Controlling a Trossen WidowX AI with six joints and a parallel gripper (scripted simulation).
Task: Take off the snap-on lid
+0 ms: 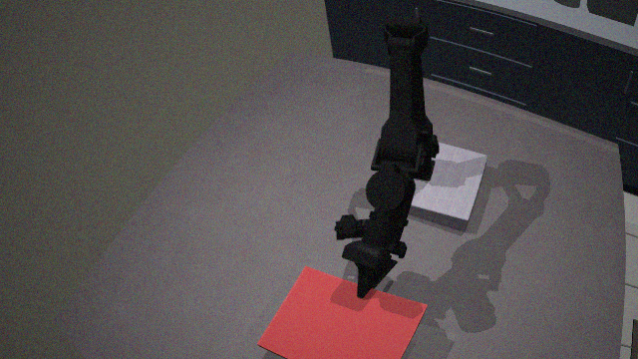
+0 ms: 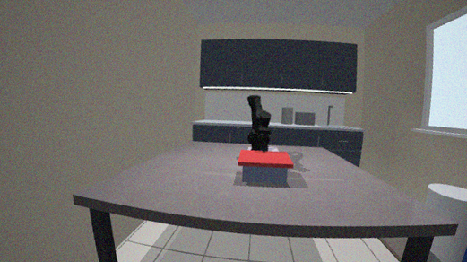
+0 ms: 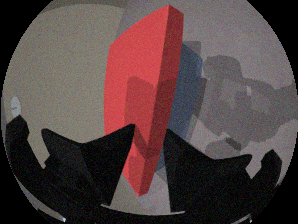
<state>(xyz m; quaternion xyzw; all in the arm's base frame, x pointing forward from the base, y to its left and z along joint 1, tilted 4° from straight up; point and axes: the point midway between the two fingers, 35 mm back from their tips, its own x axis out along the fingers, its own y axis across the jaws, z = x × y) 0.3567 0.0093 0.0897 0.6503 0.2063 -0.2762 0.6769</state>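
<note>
My gripper tip is now 8 cm short of the red lid and 1 cm to the left of it. The rest, counted from my gripper tip: blue-grey box (8 cm ahead, 5 cm below).
</note>
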